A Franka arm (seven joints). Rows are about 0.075 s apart.
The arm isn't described. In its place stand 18 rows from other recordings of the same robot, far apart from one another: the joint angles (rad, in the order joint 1, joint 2, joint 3, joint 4, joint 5, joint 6, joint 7), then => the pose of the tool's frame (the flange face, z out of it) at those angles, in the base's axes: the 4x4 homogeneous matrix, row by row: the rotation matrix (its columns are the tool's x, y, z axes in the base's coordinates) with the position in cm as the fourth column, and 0 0 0 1 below.
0.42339 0.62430 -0.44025 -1.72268 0.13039 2.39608 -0.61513 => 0.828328 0.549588 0.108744 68.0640; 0.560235 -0.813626 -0.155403 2.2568; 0.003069 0.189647 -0.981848 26.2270; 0 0 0 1
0.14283 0.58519 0.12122 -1.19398 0.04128 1.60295 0.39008 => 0.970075 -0.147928 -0.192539 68.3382; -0.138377 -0.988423 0.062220 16.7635; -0.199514 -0.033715 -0.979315 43.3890; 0 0 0 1
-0.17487 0.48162 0.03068 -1.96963 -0.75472 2.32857 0.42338 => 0.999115 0.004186 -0.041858 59.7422; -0.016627 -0.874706 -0.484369 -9.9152; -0.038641 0.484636 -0.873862 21.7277; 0 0 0 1
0.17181 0.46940 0.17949 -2.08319 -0.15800 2.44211 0.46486 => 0.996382 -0.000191 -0.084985 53.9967; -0.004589 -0.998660 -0.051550 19.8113; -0.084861 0.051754 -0.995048 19.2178; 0 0 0 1
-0.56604 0.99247 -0.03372 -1.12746 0.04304 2.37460 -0.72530 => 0.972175 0.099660 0.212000 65.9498; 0.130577 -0.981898 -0.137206 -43.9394; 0.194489 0.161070 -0.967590 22.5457; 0 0 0 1
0.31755 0.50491 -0.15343 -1.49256 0.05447 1.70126 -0.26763 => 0.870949 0.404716 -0.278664 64.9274; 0.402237 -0.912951 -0.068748 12.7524; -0.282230 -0.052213 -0.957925 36.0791; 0 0 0 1
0.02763 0.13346 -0.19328 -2.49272 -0.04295 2.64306 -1.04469 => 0.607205 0.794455 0.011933 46.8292; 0.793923 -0.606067 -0.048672 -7.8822; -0.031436 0.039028 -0.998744 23.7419; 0 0 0 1
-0.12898 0.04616 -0.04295 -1.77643 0.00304 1.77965 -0.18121 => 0.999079 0.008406 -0.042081 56.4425; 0.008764 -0.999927 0.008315 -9.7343; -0.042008 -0.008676 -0.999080 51.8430; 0 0 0 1
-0.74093 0.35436 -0.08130 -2.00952 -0.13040 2.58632 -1.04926 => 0.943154 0.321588 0.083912 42.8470; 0.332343 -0.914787 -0.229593 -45.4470; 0.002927 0.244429 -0.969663 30.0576; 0 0 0 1
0.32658 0.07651 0.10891 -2.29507 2.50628 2.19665 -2.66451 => 0.024283 0.805715 0.591806 48.6869; -0.064888 -0.589462 0.805186 24.9229; 0.997597 -0.057954 0.037967 34.7454; 0 0 0 1
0.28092 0.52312 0.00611 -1.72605 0.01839 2.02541 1.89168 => -0.038329 -0.975134 -0.218276 61.5677; -0.997830 0.049051 -0.043913 18.2508; 0.053528 0.216119 -0.974899 26.4944; 0 0 0 1
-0.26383 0.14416 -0.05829 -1.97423 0.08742 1.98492 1.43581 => -0.229932 -0.967883 -0.101658 54.3547; -0.969607 0.218853 0.109385 -17.4809; -0.083624 0.123720 -0.988787 38.6919; 0 0 0 1
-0.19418 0.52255 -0.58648 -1.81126 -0.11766 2.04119 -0.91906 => 0.882741 0.243231 -0.402004 45.6044; 0.203662 -0.969103 -0.139141 -42.5321; -0.423427 0.040953 -0.905004 28.2950; 0 0 0 1
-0.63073 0.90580 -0.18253 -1.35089 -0.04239 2.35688 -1.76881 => 0.484586 0.873987 -0.036371 53.6589; 0.853396 -0.481481 -0.199728 -52.2153; -0.192072 0.065746 -0.979176 19.3668; 0 0 0 1
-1.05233 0.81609 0.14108 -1.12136 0.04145 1.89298 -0.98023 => 0.995517 0.018248 0.092809 44.1042; 0.007619 -0.993496 0.113616 -61.6508; 0.094279 -0.112400 -0.989180 32.2142; 0 0 0 1
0.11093 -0.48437 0.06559 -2.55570 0.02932 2.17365 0.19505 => 0.994113 -0.039136 0.101031 39.4466; -0.040444 -0.999122 0.010931 7.1796; 0.100514 -0.014953 -0.994823 44.1289; 0 0 0 1
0.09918 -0.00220 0.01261 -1.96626 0.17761 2.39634 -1.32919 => 0.177023 0.896099 0.407026 58.9028; 0.950301 -0.263238 0.166235 6.7531; 0.256107 0.357370 -0.898162 51.8056; 0 0 0 1
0.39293 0.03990 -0.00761 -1.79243 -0.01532 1.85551 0.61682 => 0.973890 -0.225389 0.027147 53.5834; -0.225332 -0.974268 -0.005183 21.6108; 0.027616 -0.001070 -0.999618 52.0942; 0 0 0 1
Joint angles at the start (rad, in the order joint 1, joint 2, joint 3, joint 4, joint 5, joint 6, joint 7):
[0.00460, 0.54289, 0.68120, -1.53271, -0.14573, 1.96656, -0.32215]
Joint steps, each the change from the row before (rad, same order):
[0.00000, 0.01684, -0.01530, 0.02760, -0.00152, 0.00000, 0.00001]
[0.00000, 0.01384, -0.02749, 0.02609, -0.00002, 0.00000, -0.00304]
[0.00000, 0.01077, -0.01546, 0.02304, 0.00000, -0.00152, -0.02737]
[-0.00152, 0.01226, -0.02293, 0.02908, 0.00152, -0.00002, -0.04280]
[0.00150, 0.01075, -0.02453, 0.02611, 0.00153, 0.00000, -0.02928]
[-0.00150, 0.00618, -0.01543, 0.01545, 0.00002, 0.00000, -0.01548]
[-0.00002, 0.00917, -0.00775, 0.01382, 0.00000, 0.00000, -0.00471]
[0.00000, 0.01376, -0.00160, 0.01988, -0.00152, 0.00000, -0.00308]
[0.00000, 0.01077, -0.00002, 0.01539, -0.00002, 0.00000, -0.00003]
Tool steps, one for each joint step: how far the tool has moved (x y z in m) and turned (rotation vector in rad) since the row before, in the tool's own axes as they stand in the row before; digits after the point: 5 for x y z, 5 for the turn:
[0.00022, 0.01446, -0.00229, -0.00313, 0.01158, 0.01955]
[-0.00286, 0.02016, -0.00222, -0.00898, 0.00839, 0.02701]
[-0.00062, 0.01278, -0.00316, -0.00584, 0.00888, -0.00897]
[-0.00238, 0.01852, -0.00480, -0.01036, 0.01274, -0.01501]
[-0.00289, 0.01666, -0.00370, -0.01176, 0.00914, -0.00410]
[-0.00305, 0.01170, -0.00248, -0.00896, 0.00482, 0.00198]
[-0.00083, 0.00711, -0.00009, -0.00254, 0.00405, 0.00516]
[0.00136, 0.00562, -0.00037, -0.00042, 0.00826, 0.00280]
[0.00136, 0.00372, -0.00025, 0.00122, 0.00720, 0.00408]

